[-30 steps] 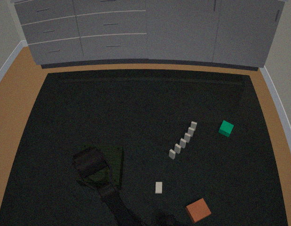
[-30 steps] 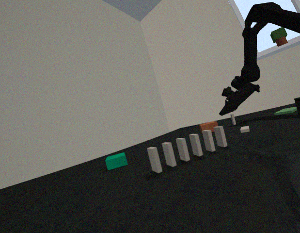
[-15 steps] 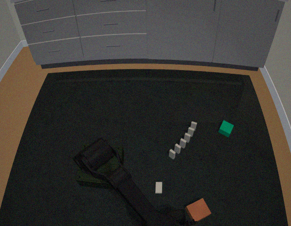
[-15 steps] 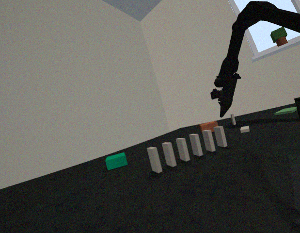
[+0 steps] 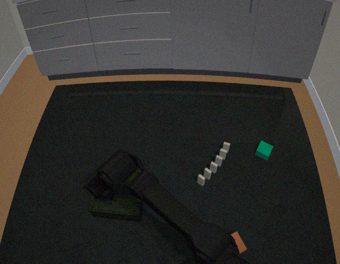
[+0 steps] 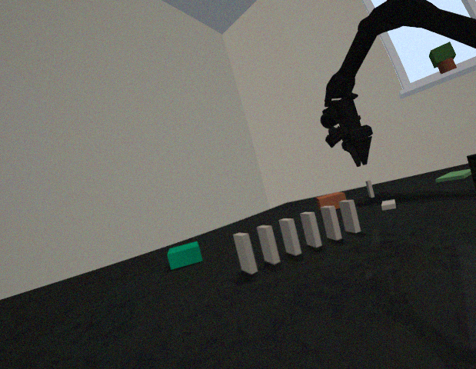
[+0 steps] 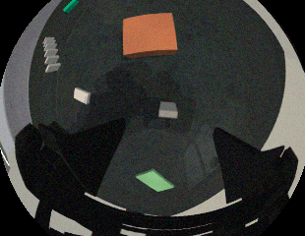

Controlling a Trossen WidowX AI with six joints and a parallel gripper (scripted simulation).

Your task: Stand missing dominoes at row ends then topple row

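My gripper tip is 9 cm to the right of the orange block, 9 cm short of it and 8 cm above it. Also, from my gripper tip: green cube 51 cm to the left, 18 cm ahead, 9 cm below.
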